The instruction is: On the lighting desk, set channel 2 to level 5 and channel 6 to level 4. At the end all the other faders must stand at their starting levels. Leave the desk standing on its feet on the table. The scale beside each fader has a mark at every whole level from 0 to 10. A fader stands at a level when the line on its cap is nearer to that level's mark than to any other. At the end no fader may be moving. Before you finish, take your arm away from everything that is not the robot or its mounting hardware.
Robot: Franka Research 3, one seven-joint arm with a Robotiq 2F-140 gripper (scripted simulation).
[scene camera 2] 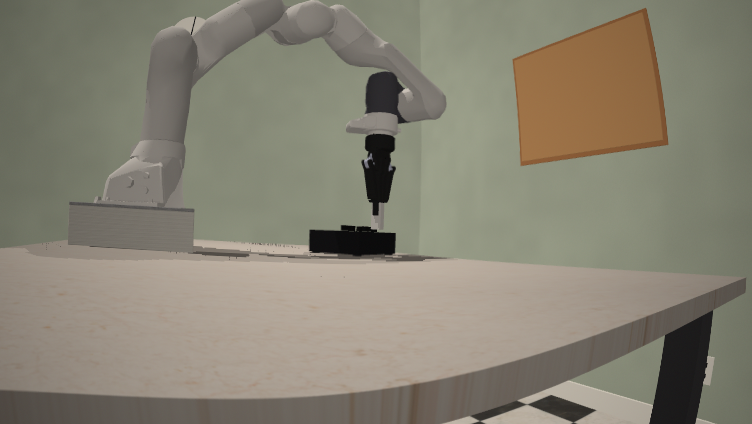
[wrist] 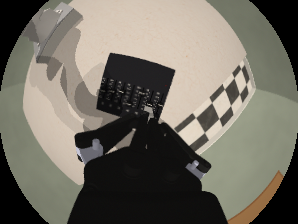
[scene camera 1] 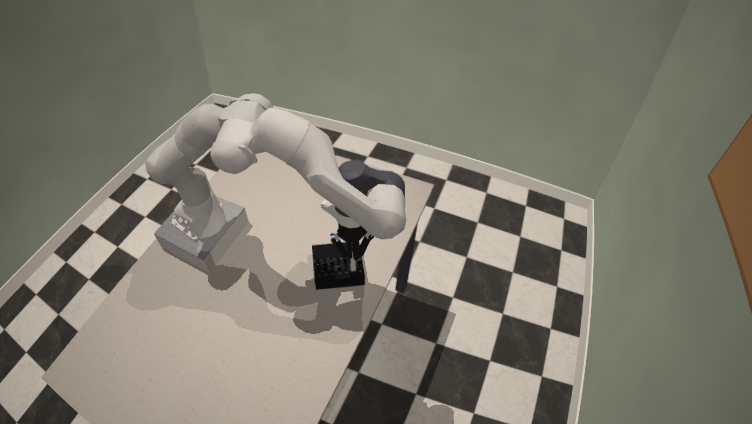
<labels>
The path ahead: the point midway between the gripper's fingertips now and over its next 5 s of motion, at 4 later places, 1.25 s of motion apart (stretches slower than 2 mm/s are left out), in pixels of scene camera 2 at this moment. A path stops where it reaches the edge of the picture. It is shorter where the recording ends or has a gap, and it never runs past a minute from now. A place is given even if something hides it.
The gripper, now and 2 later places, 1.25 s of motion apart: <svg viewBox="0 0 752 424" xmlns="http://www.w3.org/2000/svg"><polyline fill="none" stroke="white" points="377,229 379,219 380,190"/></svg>
</labels>
